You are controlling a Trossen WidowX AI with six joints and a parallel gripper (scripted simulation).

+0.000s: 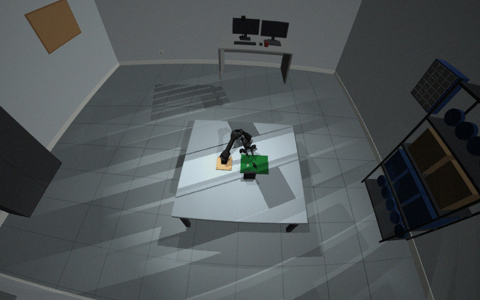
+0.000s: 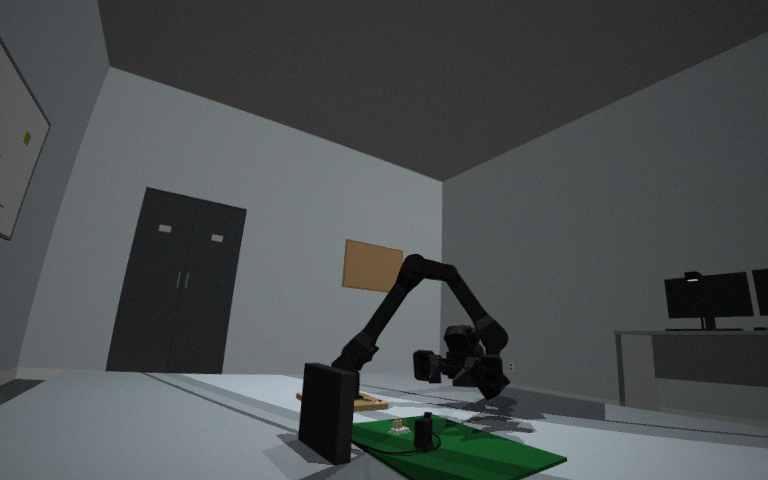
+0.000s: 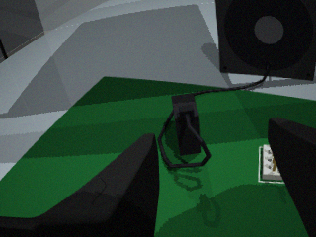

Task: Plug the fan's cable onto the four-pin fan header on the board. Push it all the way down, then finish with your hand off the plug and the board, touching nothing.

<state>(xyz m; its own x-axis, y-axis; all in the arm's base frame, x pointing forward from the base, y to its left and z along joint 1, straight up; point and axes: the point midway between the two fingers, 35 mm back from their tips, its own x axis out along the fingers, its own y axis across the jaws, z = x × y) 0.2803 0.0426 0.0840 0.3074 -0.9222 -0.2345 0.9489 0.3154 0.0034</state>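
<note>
Now: gripper tip 4 cm short of the black fan plug, 8 cm to the left of it and 7 cm above it. From my gripper tip the other things lie so: green board 4 cm ahead, 5 cm to the right, 10 cm below; black fan 4 cm behind, 22 cm to the right, 3 cm below; four-pin header 4 cm behind, 7 cm to the right, 9 cm below.
</note>
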